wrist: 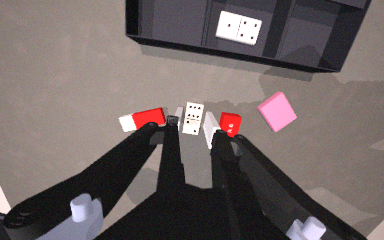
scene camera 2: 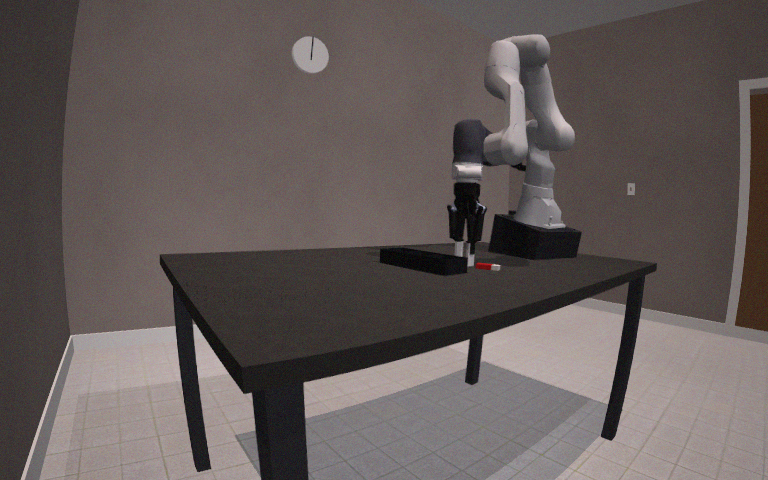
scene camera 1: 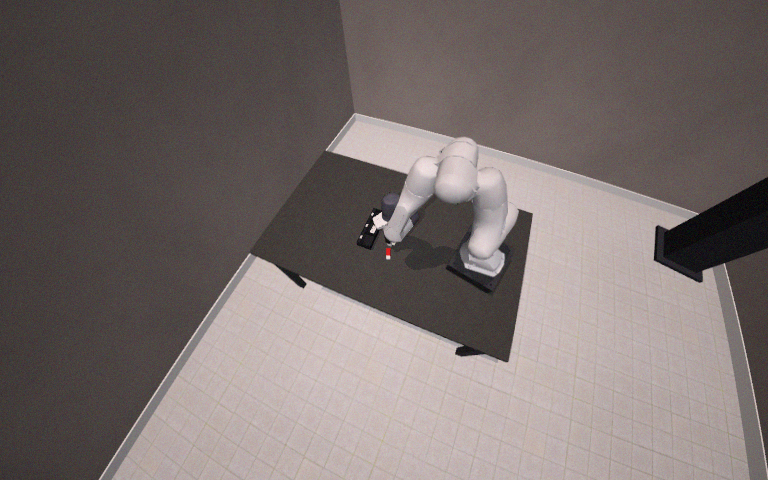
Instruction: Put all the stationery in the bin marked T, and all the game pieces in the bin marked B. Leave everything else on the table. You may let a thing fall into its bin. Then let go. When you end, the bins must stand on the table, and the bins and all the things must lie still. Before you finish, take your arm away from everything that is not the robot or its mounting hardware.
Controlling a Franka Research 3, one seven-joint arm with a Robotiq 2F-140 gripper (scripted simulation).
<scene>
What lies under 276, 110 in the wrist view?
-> A pink block.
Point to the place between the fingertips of my gripper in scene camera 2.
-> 463, 265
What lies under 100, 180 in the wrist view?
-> My gripper.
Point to a bin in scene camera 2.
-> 436, 263
</scene>
